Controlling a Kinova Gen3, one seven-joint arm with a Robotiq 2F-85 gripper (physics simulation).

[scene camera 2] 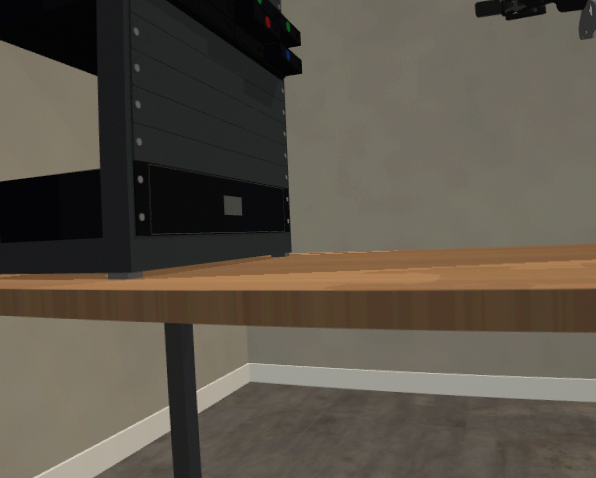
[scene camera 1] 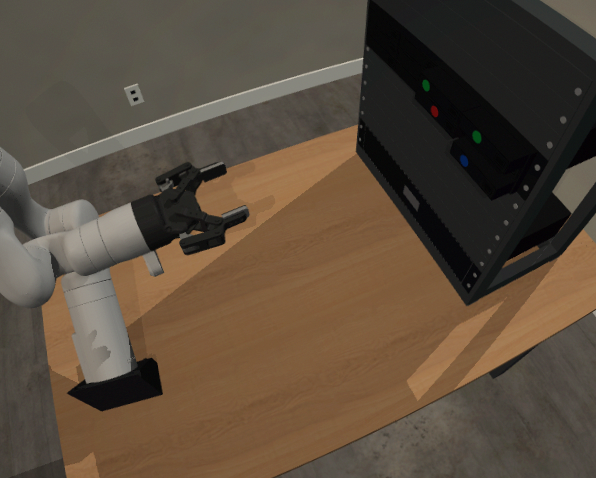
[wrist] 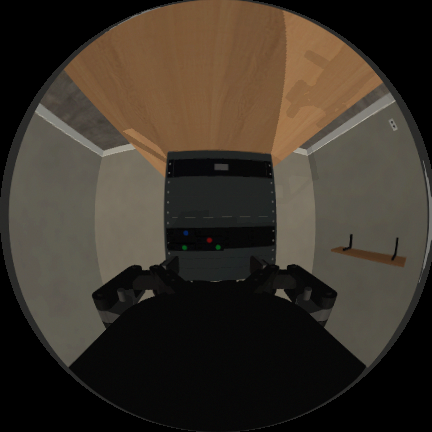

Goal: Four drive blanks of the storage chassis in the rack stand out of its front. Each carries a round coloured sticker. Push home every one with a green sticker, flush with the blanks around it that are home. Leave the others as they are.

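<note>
The storage chassis [scene camera 1: 389,41] [wrist: 252,239] is a black band across the rack. On its near side in scene camera 1, a green-stickered blank [scene camera 1: 477,136] [scene camera 2: 288,27] [wrist: 184,247] stands out above a blue-stickered blank [scene camera 1: 464,160] [scene camera 2: 288,55] [wrist: 185,233], which also stands out. Farther along, another green-stickered blank [scene camera 1: 426,85] [scene camera 2: 259,1] [wrist: 218,247] and a red-stickered blank [scene camera 1: 434,111] [scene camera 2: 268,22] [wrist: 209,240] stand out; red is lower. My gripper [scene camera 1: 231,191] [wrist: 214,264] is open and empty, well away from the rack, fingers pointing toward its front. The wrist view is upside down.
The dark rack [scene camera 1: 530,220] [scene camera 2: 115,150] [wrist: 220,197] stands on the wooden table [scene camera 1: 280,320] [scene camera 2: 400,272] [wrist: 215,75]. A black unit with a grey label [scene camera 1: 411,198] [scene camera 2: 233,205] [wrist: 221,167] fills its bottom. A wall shelf [wrist: 370,256] shows at right in the wrist view.
</note>
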